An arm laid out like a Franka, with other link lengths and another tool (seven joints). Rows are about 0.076 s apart.
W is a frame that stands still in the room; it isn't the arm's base.
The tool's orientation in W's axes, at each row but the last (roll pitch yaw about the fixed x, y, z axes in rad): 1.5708 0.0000 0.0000; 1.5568 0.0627 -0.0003; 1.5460 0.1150 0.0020; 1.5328 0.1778 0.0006; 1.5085 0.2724 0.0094; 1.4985 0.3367 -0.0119
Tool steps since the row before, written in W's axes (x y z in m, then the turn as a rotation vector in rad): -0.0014 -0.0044 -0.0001 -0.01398 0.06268 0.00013; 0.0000 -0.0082 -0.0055 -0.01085 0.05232 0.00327; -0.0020 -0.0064 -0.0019 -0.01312 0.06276 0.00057; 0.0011 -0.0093 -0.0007 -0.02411 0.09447 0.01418; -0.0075 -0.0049 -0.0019 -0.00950 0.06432 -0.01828; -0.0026 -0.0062 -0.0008 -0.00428 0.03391 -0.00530
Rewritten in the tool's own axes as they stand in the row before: -0.0014 -0.0001 0.0044 -0.01398 0.00013 -0.06268; 0.0003 -0.0056 0.0081 -0.01105 0.00331 -0.05228; -0.0018 -0.0023 0.0063 -0.01297 0.00063 -0.06279; 0.0012 -0.0008 0.0093 -0.02618 0.01328 -0.09405; -0.0068 -0.0042 0.0046 -0.00365 -0.01595 -0.06553; -0.0021 -0.0020 0.0061 -0.00267 -0.00409 -0.03424
